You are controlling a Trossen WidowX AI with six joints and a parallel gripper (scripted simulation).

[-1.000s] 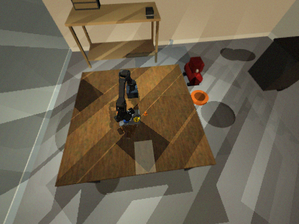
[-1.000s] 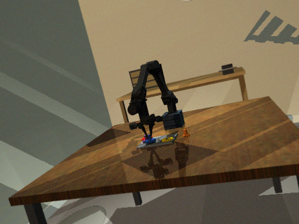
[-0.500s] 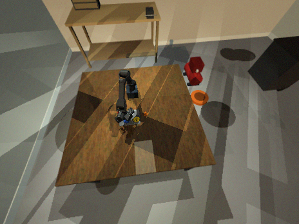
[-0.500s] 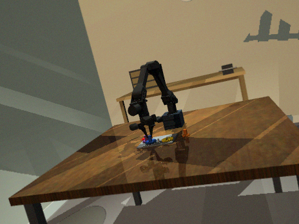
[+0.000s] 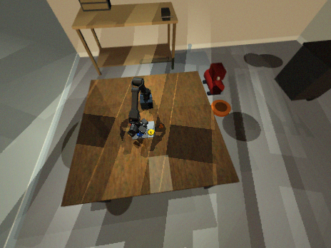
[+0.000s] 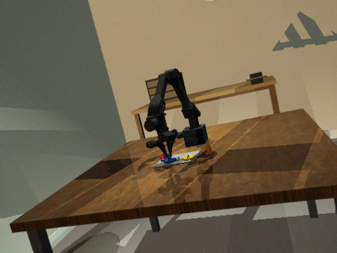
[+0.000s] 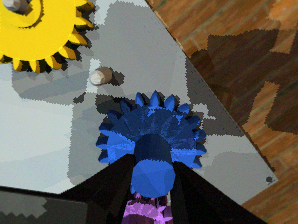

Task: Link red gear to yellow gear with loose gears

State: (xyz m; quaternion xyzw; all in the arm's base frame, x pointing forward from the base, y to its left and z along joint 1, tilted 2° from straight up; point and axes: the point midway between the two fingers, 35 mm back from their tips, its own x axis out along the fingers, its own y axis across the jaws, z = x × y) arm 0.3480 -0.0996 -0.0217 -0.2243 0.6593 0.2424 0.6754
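Right now my gripper tip is 10 mm above the blue gear. From my gripper tip the other things lie so: purple gear (40 mm behind, 30 mm to the right, 10 mm below); then yellow gear (100 mm to the left, 20 mm below); then red gear (100 mm behind, 40 mm to the right, 20 mm below).
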